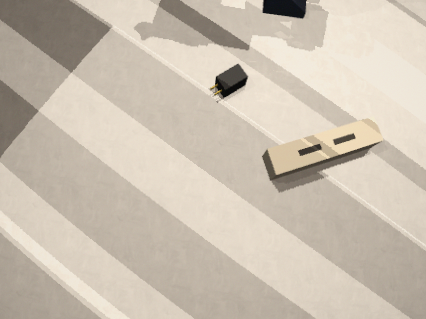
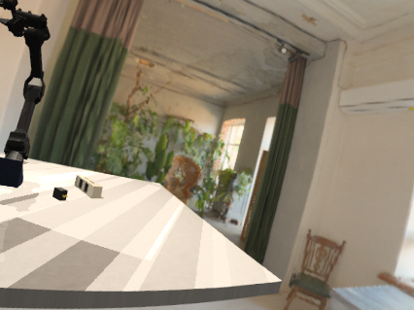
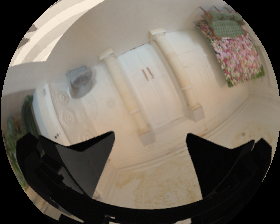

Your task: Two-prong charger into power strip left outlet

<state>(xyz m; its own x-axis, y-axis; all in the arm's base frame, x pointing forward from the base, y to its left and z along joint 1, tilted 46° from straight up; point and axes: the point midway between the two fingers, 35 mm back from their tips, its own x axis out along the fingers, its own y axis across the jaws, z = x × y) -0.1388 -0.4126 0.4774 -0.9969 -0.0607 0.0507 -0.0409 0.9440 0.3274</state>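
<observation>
Now: the black two-prong charger 650 mm below my gripper tip, 490 mm ahead of it and 120 mm to the right of it.
</observation>
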